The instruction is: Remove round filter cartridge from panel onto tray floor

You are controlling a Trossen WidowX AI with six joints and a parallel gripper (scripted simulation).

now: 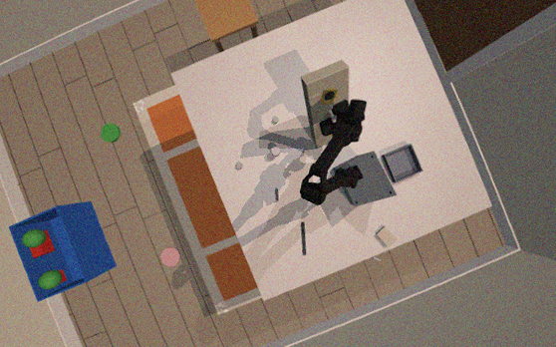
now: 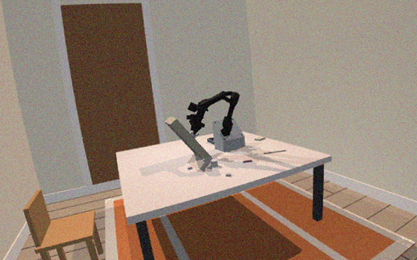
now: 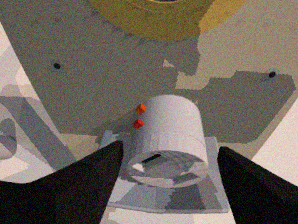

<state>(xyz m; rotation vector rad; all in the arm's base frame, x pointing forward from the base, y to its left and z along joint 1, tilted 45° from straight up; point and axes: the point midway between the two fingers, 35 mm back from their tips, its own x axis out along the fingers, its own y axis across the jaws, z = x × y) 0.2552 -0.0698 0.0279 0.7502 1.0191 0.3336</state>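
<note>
Now: the service panel 40 mm ahead of my gripper tip and 20 mm below it. The rest, counted from my gripper tip: small pale block: 650 mm behind, 170 mm below; round filter cartridge: right at my gripper tip; grey tray: 350 mm behind, 250 mm to the right, 170 mm below.
</note>
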